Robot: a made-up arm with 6 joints.
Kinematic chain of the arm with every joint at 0, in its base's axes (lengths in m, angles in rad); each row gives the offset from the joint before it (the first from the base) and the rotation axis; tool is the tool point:
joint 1: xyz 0 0 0.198 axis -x
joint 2: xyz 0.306 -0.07 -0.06 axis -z
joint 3: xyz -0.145 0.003 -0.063 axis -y
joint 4: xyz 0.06 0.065 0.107 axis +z
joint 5: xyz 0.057 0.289 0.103 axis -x
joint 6: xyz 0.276 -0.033 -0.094 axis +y
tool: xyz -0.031 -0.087 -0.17
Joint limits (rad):
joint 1: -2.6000..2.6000
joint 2: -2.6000..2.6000
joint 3: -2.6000..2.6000
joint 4: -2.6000..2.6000
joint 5: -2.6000..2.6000
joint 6: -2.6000..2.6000
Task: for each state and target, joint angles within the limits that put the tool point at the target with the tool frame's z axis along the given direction. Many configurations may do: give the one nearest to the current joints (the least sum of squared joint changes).
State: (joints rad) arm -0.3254 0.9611 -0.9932 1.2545 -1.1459 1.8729
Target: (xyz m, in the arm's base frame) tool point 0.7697 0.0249 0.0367 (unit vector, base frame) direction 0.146 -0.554 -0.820
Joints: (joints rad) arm -0.0043 1.4490 -1.0122 0.3350 -1.3731 1.3083
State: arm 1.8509 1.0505 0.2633 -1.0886 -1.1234 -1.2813
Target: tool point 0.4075 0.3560 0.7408 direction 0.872 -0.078 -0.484
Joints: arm 2.5667 1.5931 -0.3706 -0.5622 -1.9822 -2.1324
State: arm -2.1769 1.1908 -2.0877 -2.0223 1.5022 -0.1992
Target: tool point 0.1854 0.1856 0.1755 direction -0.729 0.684 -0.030
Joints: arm -2.2627 1.4093 -1.9916 -2.2678 0.9754 0.4105
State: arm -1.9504 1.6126 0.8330 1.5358 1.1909 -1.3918
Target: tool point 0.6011 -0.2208 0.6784 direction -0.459 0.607 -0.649
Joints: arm -1.9513 1.0641 0.4904 1.6224 0.4452 -2.1855
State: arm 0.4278 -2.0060 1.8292 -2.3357 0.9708 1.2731
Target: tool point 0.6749 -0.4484 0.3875 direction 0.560 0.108 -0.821
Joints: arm 0.6267 -1.9291 2.0182 -2.1268 1.3613 1.7792
